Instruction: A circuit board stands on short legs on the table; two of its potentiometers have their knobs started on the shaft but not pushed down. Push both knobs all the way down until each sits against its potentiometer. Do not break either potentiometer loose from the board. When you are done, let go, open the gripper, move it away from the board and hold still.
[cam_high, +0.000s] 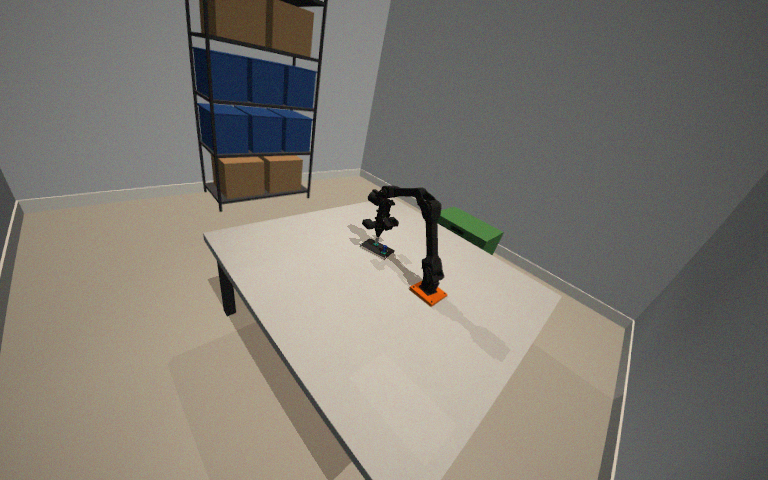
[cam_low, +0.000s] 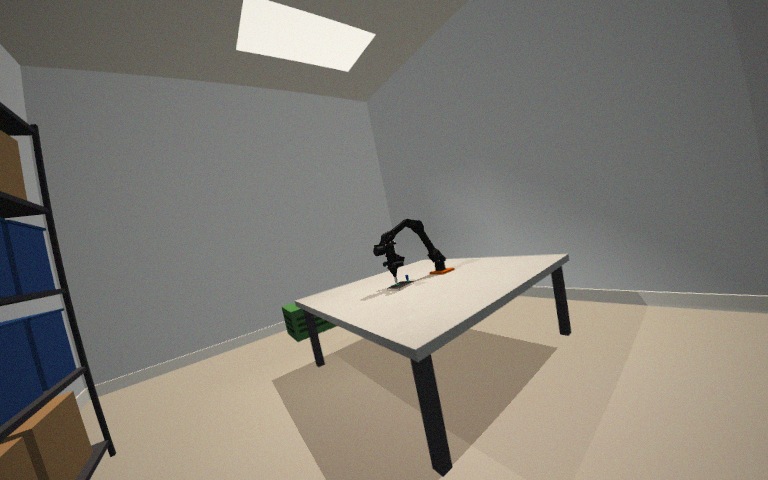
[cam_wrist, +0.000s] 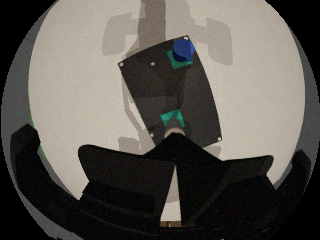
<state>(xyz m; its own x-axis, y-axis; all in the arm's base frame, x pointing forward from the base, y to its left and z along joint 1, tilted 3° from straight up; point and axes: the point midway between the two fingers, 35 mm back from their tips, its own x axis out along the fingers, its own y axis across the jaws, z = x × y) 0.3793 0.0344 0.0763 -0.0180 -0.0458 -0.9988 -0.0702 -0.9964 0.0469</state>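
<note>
Now: the white knob 2 cm below my gripper tip. From my gripper tip the other things lie so: blue knob 8 cm behind, 1 cm to the left, 2 cm below.
</note>
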